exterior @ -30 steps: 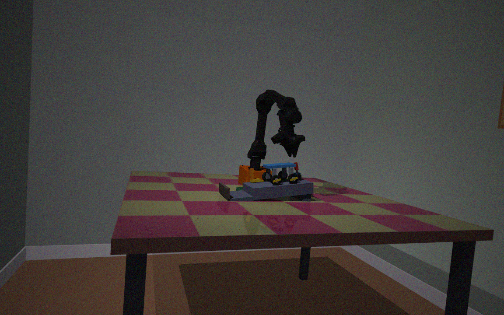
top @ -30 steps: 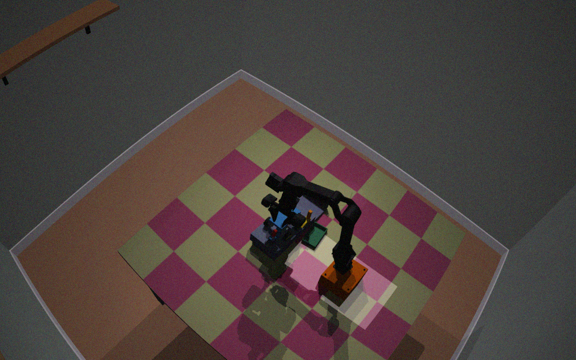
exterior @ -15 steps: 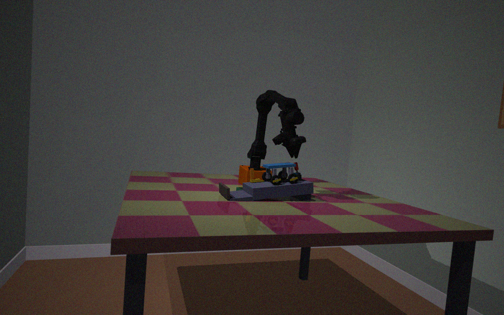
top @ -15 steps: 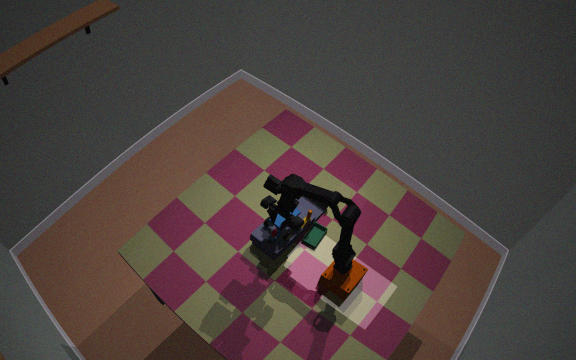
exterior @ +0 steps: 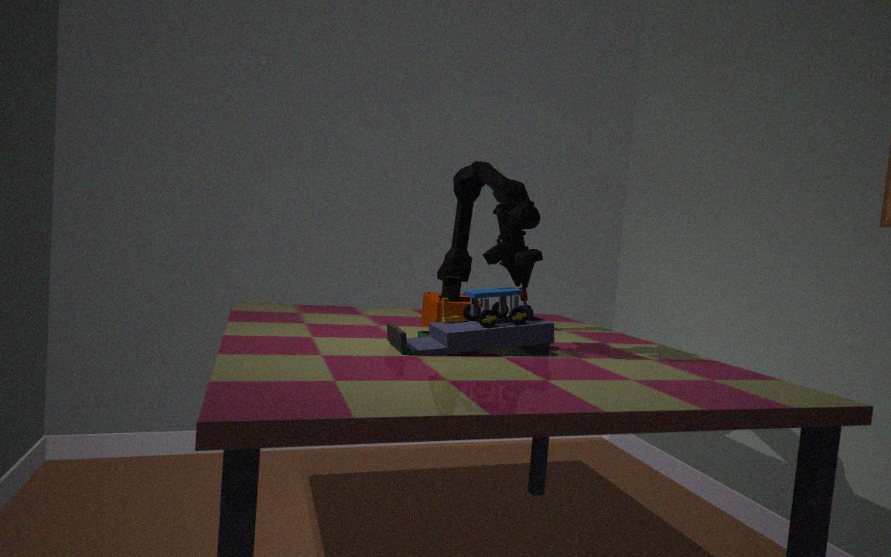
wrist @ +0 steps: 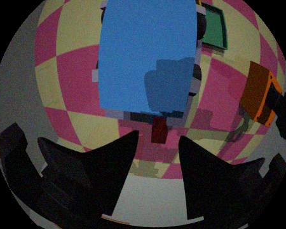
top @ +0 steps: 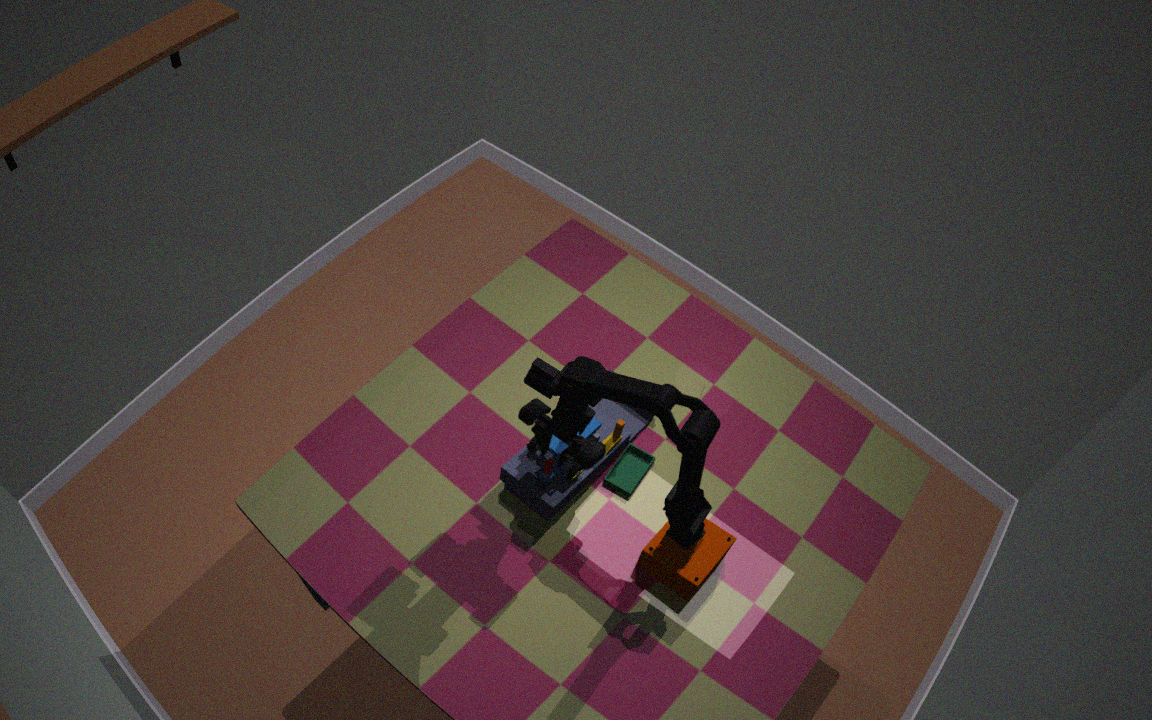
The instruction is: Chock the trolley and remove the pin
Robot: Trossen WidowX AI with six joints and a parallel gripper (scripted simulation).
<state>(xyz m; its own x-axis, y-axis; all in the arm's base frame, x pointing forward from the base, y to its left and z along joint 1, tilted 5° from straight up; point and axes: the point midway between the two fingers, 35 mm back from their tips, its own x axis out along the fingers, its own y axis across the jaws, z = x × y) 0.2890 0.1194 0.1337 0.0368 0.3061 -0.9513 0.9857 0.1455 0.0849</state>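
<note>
Now: gripper tip 40 mm above the red-headed stop pin and 10 mm to the right of it. From my gripper tip the other things lie so: yellow chock 180 mm to the right, 80 mm below, 10 mm behind; then green tray 190 mm to the right, 170 mm below, 80 mm behind; then blue-topped trolley 80 mm to the right, 60 mm below, 30 mm ahead.
</note>
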